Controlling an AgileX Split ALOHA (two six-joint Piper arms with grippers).
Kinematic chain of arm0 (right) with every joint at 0, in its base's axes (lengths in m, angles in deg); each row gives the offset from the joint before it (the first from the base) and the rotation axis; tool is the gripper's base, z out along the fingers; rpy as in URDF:
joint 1: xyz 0 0 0.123 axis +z
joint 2: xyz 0 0 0 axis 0.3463 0.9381 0
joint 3: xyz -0.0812 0.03 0.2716 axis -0.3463 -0.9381 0
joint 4: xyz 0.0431 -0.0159 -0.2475 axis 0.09 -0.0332 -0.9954
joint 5: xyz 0 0 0 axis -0.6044 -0.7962 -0.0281
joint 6: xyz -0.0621 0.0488 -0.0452 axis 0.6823 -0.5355 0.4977
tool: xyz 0 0 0 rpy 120.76 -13.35 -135.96
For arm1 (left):
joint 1: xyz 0 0 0.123 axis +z
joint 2: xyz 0 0 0 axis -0.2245 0.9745 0
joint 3: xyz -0.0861 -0.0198 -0.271 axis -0.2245 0.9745 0
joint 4: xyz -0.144 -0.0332 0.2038 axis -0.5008 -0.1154 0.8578
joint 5: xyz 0 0 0 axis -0.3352 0.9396 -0.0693
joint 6: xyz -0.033 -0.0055 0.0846 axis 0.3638 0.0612 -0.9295
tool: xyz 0 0 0 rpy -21.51 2.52 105.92
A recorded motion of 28 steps. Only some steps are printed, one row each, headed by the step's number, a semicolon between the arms.
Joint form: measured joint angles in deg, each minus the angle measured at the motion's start. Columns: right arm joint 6, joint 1, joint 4, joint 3, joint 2, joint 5; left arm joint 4, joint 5, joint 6, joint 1, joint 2, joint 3.
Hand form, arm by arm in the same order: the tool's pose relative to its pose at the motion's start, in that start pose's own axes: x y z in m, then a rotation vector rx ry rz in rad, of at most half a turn. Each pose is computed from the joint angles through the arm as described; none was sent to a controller.
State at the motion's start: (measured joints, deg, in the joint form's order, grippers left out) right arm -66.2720 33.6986 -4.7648 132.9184 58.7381 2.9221; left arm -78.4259 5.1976 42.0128 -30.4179 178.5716 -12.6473
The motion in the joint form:
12: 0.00 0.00 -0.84 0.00 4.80 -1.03; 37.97 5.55 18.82 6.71 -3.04 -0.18
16: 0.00 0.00 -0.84 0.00 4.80 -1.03; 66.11 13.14 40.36 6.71 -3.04 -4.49
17: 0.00 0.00 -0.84 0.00 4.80 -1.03; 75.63 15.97 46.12 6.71 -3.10 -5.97
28: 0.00 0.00 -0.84 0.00 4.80 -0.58; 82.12 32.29 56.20 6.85 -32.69 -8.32
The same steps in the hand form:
12: 0.0069 -0.0084 0.0388 0.0095 0.1017 0.0087; -0.0081 0.0370 -0.0249 -0.1532 0.0950 0.2247
16: 0.0069 -0.0084 0.0388 0.0095 0.1017 0.0087; -0.0198 0.0445 -0.0346 -0.3159 0.1828 0.3081
17: 0.0069 -0.0084 0.0388 0.0095 0.1017 0.0087; -0.0259 0.0487 -0.0398 -0.3957 0.2010 0.3566
28: 0.0062 -0.0085 0.0388 0.0104 0.0939 0.0086; -0.0303 0.0013 -0.2029 -0.4476 -0.1193 0.2802

